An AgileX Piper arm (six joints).
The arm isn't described. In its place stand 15 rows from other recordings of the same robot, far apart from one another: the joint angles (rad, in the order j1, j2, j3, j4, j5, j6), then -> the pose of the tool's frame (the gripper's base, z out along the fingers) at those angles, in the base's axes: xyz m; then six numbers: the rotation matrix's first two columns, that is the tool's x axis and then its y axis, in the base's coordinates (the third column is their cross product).
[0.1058 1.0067 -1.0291 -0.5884 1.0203 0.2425] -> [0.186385 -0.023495 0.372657 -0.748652 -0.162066 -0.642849 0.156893 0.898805 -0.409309]
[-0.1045 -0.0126 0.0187 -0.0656 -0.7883 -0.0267] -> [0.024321 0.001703 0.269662 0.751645 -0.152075 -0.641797 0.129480 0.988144 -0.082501]
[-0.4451 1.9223 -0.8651 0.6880 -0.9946 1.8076] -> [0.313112 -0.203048 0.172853 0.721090 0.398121 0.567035 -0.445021 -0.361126 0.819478]
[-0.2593 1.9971 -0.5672 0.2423 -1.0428 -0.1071] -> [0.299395 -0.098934 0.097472 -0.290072 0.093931 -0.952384 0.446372 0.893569 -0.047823]
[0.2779 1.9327 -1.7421 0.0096 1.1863 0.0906] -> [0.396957 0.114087 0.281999 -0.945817 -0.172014 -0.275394 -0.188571 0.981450 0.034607]
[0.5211 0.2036 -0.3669 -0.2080 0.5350 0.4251] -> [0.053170 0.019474 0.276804 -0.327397 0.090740 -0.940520 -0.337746 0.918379 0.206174]
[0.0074 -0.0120 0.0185 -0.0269 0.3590 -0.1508] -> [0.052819 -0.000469 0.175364 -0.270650 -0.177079 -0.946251 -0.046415 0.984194 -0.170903]
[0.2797 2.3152 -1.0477 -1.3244 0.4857 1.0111] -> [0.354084 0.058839 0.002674 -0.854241 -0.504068 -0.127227 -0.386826 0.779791 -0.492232]
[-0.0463 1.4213 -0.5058 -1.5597 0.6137 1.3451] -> [0.229061 -0.063073 0.182914 -0.813786 -0.134603 -0.565362 0.257904 0.788131 -0.558869]
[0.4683 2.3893 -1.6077 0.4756 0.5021 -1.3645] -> [0.415444 0.232616 0.063243 -0.059002 -0.912869 -0.403966 -0.964530 0.156433 -0.212626]
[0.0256 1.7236 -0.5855 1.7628 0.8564 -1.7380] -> [0.263991 0.074268 0.144313 -0.797450 0.060740 -0.600319 -0.421792 0.655330 0.626605]
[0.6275 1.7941 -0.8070 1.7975 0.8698 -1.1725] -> [0.220903 0.243929 0.170848 -0.947725 -0.130334 -0.291255 -0.319066 0.376499 0.869739]
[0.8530 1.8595 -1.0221 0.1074 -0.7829 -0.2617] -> [0.272579 0.301708 0.230550 0.148580 -0.109337 -0.982837 -0.685756 0.704692 -0.182064]
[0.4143 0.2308 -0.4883 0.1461 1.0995 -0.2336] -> [0.021323 0.022271 0.269083 -0.534869 -0.415144 -0.735915 -0.582938 0.811794 -0.034264]
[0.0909 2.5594 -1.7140 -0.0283 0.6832 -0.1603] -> [0.464275 0.040687 -0.000653 -0.955132 -0.269027 -0.123883 -0.265978 0.963114 -0.040842]
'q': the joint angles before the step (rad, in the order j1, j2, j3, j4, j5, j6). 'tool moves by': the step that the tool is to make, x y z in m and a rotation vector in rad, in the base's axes. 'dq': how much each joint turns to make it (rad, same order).
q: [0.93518, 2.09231, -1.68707, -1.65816, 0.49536, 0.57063]
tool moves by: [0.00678, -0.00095, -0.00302, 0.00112, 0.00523, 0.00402]
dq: [-0.01524, 0.01432, -0.01382, -0.00143, -0.01989, 0.00002]
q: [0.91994, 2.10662, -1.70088, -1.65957, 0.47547, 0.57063]
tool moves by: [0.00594, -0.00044, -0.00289, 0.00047, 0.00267, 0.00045]
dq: [-0.01193, 0.01486, -0.01473, -0.00160, -0.01256, 0.00000]
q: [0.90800, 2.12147, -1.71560, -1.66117, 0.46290, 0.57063]
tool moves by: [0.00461, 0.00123, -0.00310, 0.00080, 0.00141, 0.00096]
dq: [-0.00696, 0.01716, -0.01763, -0.00099, -0.00805, 0.00003]
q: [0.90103, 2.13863, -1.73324, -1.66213, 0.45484, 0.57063]
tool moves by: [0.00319, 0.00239, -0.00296, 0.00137, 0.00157, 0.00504]
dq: [-0.00337, 0.01670, -0.01761, -0.00060, -0.00868, -0.00005]
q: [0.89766, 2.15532, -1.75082, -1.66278, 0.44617, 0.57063]
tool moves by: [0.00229, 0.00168, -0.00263, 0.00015, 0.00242, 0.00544]
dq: [-0.00280, 0.01218, -0.01162, -0.00057, -0.00848, -0.00013]
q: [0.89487, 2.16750, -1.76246, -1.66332, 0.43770, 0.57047]
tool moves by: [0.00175, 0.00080, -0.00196, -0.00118, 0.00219, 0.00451]
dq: [-0.00285, 0.00784, -0.00687, -0.00001, -0.00738, -0.00151]
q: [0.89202, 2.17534, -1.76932, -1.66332, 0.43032, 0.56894]
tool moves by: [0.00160, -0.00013, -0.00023, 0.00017, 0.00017, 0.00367]
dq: [-0.00371, 0.00321, -0.00483, -0.00004, -0.00720, -0.00224]
